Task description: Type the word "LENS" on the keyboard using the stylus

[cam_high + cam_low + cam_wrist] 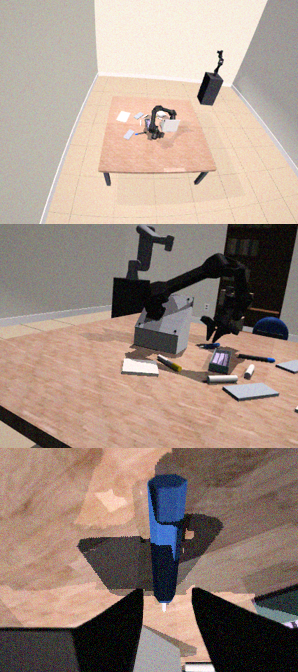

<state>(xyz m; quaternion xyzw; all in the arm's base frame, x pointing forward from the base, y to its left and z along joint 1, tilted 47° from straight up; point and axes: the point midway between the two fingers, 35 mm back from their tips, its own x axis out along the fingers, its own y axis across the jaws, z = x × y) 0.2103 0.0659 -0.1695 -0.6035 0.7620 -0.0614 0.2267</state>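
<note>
The blue stylus lies 1 cm behind my gripper tip, 1 cm to the right of it and 2 cm below it. The rest, counted from my gripper tip: yellow-tipped marker (3 cm behind, 32 cm to the right, 2 cm below); then white sheet (45 cm ahead, 30 cm to the right, 2 cm below); then blue pen (23 cm ahead, 1 cm to the right, 2 cm below).
</note>
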